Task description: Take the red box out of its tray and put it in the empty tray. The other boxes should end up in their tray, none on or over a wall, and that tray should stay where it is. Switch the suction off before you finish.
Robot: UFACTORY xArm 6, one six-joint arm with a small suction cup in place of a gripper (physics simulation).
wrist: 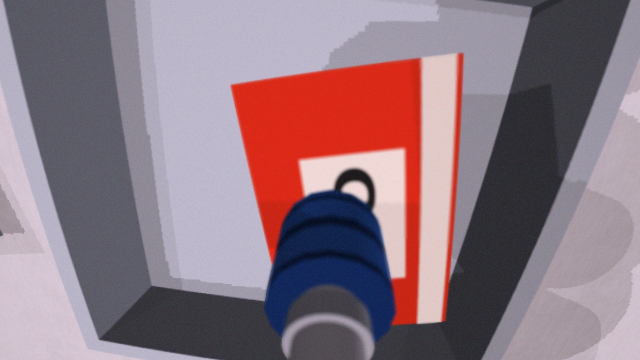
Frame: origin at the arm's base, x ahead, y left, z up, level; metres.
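Seen in the pictures: end effector, tool point: [330,217].
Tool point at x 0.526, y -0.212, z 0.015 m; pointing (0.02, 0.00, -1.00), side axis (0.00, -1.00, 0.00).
Pixels of each thing's middle, then the offset from my tool point to it. "spot": a spot on its surface instead. Level surfaces: height alone.
- red box, body centre: [351,195] dx +0.004, dy -0.008, dz -0.011 m
- grey tray, surface spot: [60,270] spot: dx -0.046, dy +0.146, dz -0.018 m
- pale table, its level: dz -0.068 m
The red box [350,110] has a pale label with a black ring-shaped mark and a pale stripe along its right side. It is inside the outline of a grey tray [60,270], with pale tray floor showing to its left and above it. Its lower right corner overlaps the dark inner face of the lower wall in this view. My blue suction cup [330,235] is against the box's top face and holds it, hiding part of the label and the box's lower left part. The gap between box and tray floor is hard to tell. The tray with the other boxes does not show.
Tray walls rise on the left, right and bottom sides, with the top wall partly cut off by the frame. Shadows lie on the pale table [620,310] to the right. A dark shadow and a small dark edge show at the far left.
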